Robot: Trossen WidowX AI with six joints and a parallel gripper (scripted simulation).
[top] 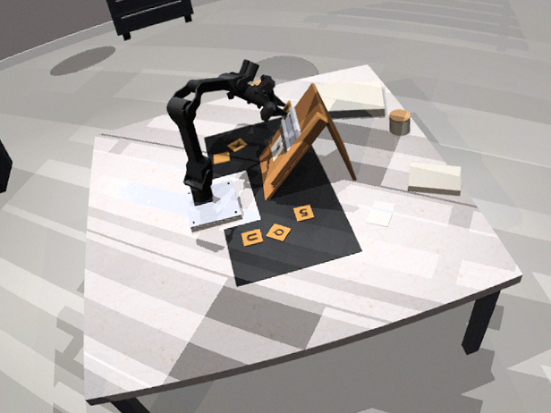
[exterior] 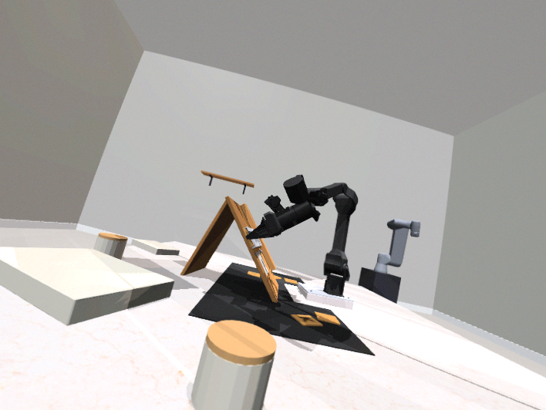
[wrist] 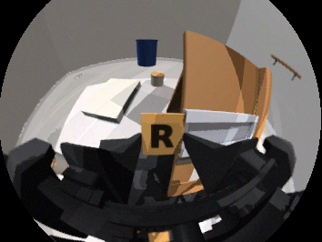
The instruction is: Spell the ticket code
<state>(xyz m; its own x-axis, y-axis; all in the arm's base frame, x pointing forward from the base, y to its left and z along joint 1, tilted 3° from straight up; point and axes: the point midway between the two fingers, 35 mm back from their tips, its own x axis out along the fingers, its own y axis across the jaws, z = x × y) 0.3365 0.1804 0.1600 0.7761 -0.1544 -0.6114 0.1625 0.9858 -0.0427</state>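
The white ticket lies 10 cm to the right of my gripper tip, 7 cm below it and 7 cm behind it. Also, from my gripper tip: orange letter tile (right at my gripper tip); black mat (18 cm to the right, 16 cm below, 16 cm behind); white card (45 cm to the right, 16 cm below, 16 cm ahead).
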